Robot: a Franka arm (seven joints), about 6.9 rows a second.
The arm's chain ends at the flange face. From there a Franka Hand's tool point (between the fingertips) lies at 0.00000 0.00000 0.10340 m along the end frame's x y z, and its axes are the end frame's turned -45 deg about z.
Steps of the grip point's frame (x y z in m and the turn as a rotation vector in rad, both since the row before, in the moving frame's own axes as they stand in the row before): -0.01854 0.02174 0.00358 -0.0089 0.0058 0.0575; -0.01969 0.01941 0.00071 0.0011 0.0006 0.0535; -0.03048 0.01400 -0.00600 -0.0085 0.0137 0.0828; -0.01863 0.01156 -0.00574 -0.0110 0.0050 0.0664; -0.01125 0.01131 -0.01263 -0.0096 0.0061 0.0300; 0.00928 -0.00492 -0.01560 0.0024 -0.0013 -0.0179; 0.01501 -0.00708 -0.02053 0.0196 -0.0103 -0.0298; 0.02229 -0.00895 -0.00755 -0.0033 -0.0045 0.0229
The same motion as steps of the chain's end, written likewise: 0.00120 0.02822 0.00359 -0.0022 0.0104 0.0575; -0.00016 0.02777 0.00071 0.0012 -0.0004 0.0535; -0.01329 0.03176 -0.00599 0.0037 0.0157 0.0828; -0.00615 0.02087 -0.00573 -0.0042 0.0113 0.0664; -0.00110 0.01568 -0.01262 -0.0025 0.0111 0.0300; 0.00335 -0.00996 -0.01560 0.0008 -0.0026 -0.0179; 0.00780 -0.01497 -0.02050 0.0066 -0.0211 -0.0298; 0.00953 -0.02266 -0.00755 -0.0055 -0.0008 0.0229
